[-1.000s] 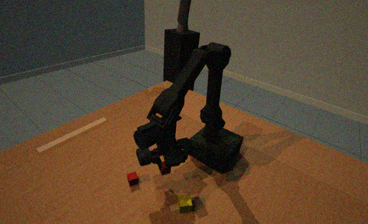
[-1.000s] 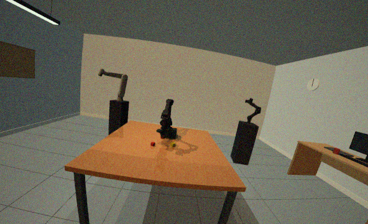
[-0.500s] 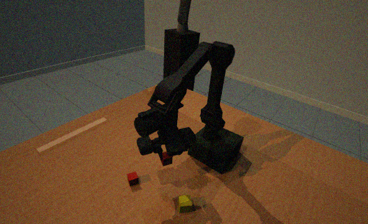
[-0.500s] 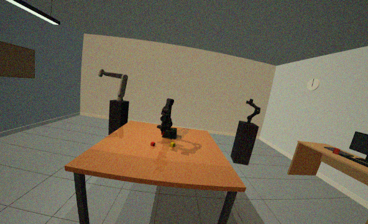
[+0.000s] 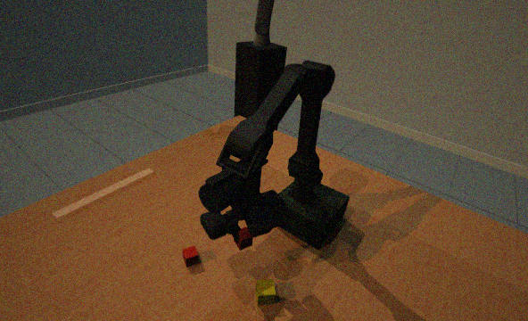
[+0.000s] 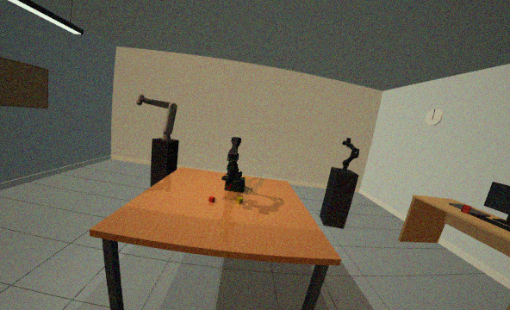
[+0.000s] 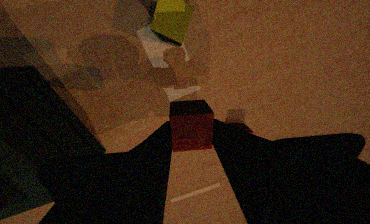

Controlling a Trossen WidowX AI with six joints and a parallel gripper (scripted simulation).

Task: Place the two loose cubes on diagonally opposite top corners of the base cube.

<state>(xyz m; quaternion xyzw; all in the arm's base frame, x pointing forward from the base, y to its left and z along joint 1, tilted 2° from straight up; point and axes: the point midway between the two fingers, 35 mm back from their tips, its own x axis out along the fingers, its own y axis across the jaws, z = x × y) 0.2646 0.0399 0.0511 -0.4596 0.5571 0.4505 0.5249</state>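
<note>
Now: the yellow base cube 10 cm to the left of my gripper tip, 9 cm below it and 1 cm ahead of it.
</note>
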